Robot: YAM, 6 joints.
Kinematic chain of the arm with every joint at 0, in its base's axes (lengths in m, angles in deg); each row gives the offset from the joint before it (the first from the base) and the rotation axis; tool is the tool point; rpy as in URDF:
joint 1: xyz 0 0 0.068 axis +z
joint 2: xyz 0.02 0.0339 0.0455 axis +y
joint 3: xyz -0.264 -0.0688 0 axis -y
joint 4: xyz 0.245 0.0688 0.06 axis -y
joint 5: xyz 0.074 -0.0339 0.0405 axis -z
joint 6: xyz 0.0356 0 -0.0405 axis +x
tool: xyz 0 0 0 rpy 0 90 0
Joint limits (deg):
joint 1: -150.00..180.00
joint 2: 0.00..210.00
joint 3: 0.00..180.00
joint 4: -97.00..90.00
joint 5: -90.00..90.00
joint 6: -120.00..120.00
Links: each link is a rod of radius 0.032 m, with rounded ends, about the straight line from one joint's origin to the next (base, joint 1, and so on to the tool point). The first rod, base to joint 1, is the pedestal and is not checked.
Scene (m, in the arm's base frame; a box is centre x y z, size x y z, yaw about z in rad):
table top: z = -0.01
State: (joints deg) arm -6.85 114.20 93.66 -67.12 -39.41 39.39
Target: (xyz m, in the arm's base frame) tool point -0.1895 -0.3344 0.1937
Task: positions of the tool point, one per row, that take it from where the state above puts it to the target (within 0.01 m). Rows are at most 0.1 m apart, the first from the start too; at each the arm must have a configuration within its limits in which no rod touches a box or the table.
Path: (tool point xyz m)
1: 0.3650 -0.1184 0.2194
2: 0.3239 -0.2062 0.2157
3: 0.2620 -0.2809 0.2120
4: 0.1834 -0.3377 0.2083
5: 0.0929 -0.3729 0.2046
6: -0.0035 -0.3844 0.2009
7: -0.0997 -0.3712 0.1973
8: -0.1895 -0.3344 0.1937

